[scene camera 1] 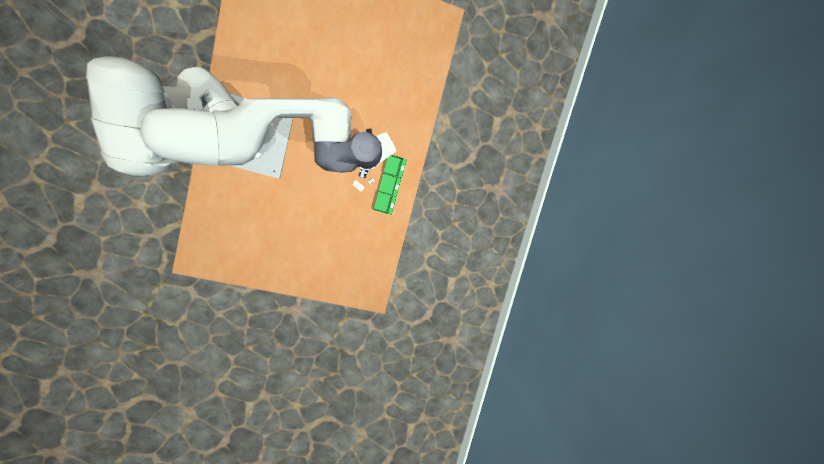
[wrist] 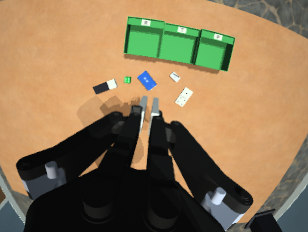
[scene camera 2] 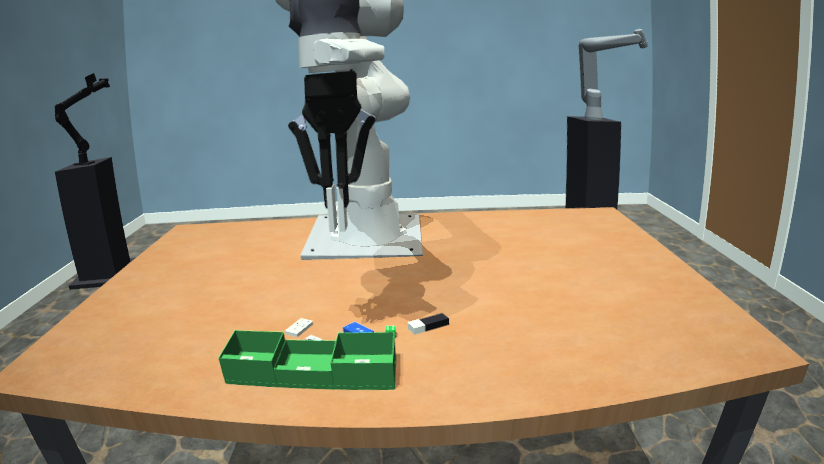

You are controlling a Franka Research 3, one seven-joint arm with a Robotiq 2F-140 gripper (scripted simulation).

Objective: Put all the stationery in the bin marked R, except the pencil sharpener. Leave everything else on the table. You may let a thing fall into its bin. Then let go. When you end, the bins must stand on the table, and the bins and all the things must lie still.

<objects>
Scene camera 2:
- my gripper: 338, 228
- joined green bins: 367, 364
</objects>
